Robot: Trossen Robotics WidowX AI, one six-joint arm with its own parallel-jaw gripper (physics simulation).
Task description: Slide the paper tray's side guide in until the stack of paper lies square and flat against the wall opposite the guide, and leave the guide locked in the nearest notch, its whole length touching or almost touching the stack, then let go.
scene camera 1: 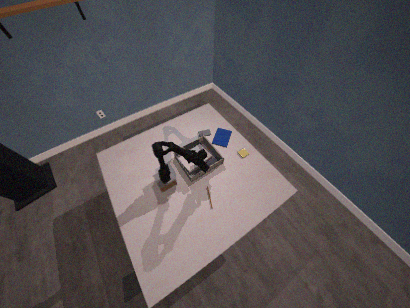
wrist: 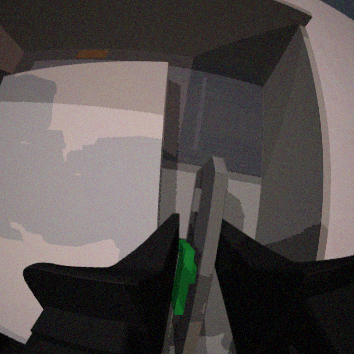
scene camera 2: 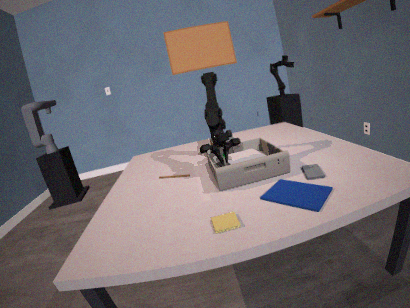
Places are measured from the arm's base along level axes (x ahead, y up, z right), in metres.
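Pixels of known places: gripper, fingertip midpoint: (scene camera 1: 203, 164) (wrist: 192, 219); arm's base, origin of the base link: (scene camera 1: 165, 178).
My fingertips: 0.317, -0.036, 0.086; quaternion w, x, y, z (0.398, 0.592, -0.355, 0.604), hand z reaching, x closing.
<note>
For each thing: its top centre in the pictures, then the offset to it from my fingertips, as dx, dy, dz. "spot": a spot on its surface instead.
- grey paper tray, middle of its top: (scene camera 2: 241, 149) (scene camera 1: 198, 154) +0.019, +0.048, -0.086
- white paper stack, middle of its top: (wrist: 40, 208) (scene camera 2: 246, 158) (scene camera 1: 194, 157) +0.000, -0.007, -0.110
- grey side guide, surface spot: (wrist: 214, 189) spot: +0.017, +0.032, +0.005
- green latch tab, middle of its top: (wrist: 182, 284) -0.023, +0.035, -0.009
- blue book, middle of its top: (scene camera 2: 296, 192) (scene camera 1: 222, 136) +0.365, -0.039, -0.128
- grey pad, middle of its top: (scene camera 2: 312, 170) (scene camera 1: 204, 132) +0.269, -0.037, -0.282
- yellow notepad, middle of its top: (scene camera 2: 225, 220) (scene camera 1: 243, 152) +0.373, -0.036, +0.140
- pencil, middle of its top: (scene camera 2: 173, 175) (scene camera 1: 209, 196) -0.138, -0.040, +0.234
The grey paper tray (scene camera 1: 214, 166) (scene camera 2: 234, 177) stands on the white table, just in front of the arm's base. A white paper stack (scene camera 2: 248, 153) (wrist: 88, 158) lies inside it. In the wrist view the stack fills the left side. The grey side guide (wrist: 214, 189) stands upright to the right of the stack, with a green latch tab (wrist: 185, 267) on its near end. A narrow dark strip shows between the stack's edge and the guide. My gripper (scene camera 1: 204, 166) (scene camera 2: 222, 157) (wrist: 192, 219) reaches down into the tray and is shut on the guide and its tab. The tray's right wall (wrist: 291, 158) is beyond the guide.
A blue book (scene camera 1: 221, 137) (scene camera 2: 296, 194), a grey pad (scene camera 1: 204, 132) (scene camera 2: 312, 171) and a yellow notepad (scene camera 1: 243, 153) (scene camera 2: 226, 222) lie beside the tray. A pencil (scene camera 1: 209, 197) (scene camera 2: 174, 176) lies on its other side. Another arm stands on a black pedestal (scene camera 2: 284, 108) behind the table.
</note>
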